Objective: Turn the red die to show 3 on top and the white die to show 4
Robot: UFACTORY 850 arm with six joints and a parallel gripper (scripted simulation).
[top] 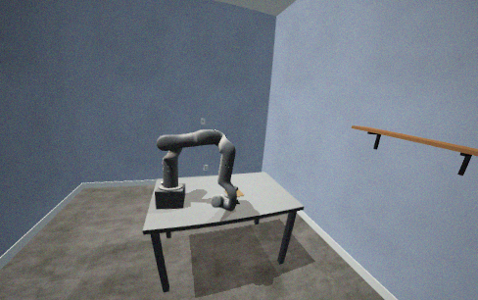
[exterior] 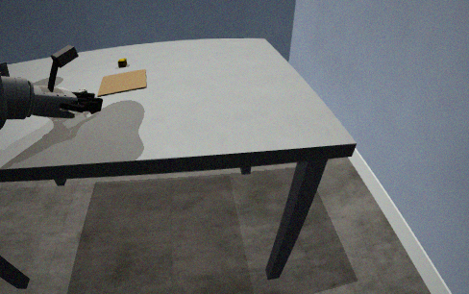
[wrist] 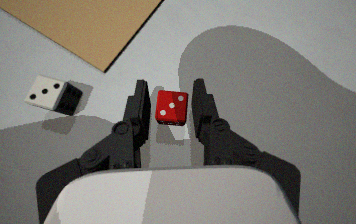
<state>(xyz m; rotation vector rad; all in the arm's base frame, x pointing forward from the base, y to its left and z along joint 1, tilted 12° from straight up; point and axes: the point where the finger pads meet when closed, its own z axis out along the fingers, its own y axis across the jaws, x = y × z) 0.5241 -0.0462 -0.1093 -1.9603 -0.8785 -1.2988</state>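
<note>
My hand is 1 cm above the red die. Also, from my hand: tan mat (16 cm to the left, 2 cm below, 2 cm ahead); then white die (7 cm to the left, 7 cm behind, 1 cm below); then yellow die (30 cm to the left, 4 cm behind, 1 cm below).
</note>
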